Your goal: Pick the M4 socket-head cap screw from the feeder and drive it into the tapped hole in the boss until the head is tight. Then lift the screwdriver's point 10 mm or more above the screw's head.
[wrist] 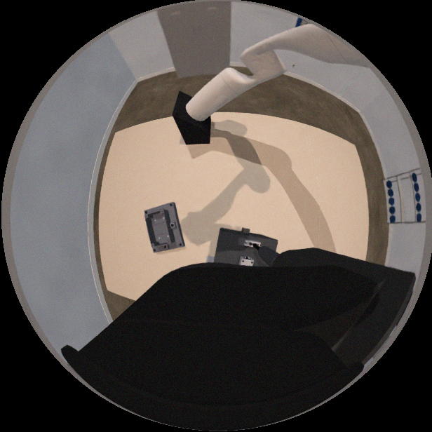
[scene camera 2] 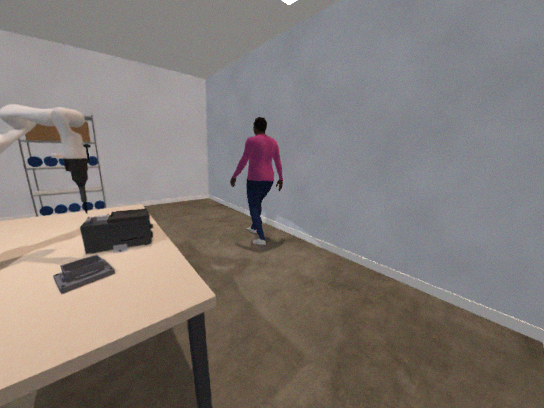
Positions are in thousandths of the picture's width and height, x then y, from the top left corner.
Labels:
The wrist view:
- black screw feeder: 527, 582
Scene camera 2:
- black screw feeder: 179, 589

